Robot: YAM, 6 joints.
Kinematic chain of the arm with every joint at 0, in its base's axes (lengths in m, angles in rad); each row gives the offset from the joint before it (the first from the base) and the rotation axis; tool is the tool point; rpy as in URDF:
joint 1: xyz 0 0 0.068 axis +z
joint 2: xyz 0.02 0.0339 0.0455 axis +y
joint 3: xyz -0.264 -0.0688 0 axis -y
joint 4: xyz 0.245 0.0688 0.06 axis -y
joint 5: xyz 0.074 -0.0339 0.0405 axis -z
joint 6: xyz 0.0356 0 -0.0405 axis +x
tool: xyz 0 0 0 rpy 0 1.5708 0
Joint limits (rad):
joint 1: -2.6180..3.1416
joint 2: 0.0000..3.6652
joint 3: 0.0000..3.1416
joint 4: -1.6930..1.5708
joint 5: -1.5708..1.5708
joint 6: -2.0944..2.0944
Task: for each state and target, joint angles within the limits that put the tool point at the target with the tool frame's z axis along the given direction. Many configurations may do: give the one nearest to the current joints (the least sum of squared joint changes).
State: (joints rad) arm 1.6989 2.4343 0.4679 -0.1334 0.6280 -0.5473
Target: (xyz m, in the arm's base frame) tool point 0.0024 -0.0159 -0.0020 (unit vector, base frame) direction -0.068 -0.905 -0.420
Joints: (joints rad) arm 1.2835 2.6988 0.1231 -0.1237 0.1924 -0.5473
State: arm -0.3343 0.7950 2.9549 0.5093 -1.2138 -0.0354
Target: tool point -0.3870 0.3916 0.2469 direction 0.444 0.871 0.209
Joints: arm -0.7301 0.0015 2.5881 -0.1411 -1.2387 -0.0354
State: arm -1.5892 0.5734 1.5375 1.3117 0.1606 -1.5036
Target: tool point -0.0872 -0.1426 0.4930 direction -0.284 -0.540 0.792
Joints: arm -2.1293 0.9275 1.0158 0.8274 -0.0453 -1.5036
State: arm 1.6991 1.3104 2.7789 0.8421 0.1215 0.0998
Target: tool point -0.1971 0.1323 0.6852 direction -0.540 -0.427 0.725
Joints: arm 2.4493 1.8478 2.6621 0.5617 -0.7390 0.0998
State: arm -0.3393 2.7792 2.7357 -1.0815 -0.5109 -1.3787
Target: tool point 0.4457 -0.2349 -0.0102 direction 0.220 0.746 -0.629
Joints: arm -0.5383 3.0862 2.6658 -1.4490 -0.8527 -1.3787
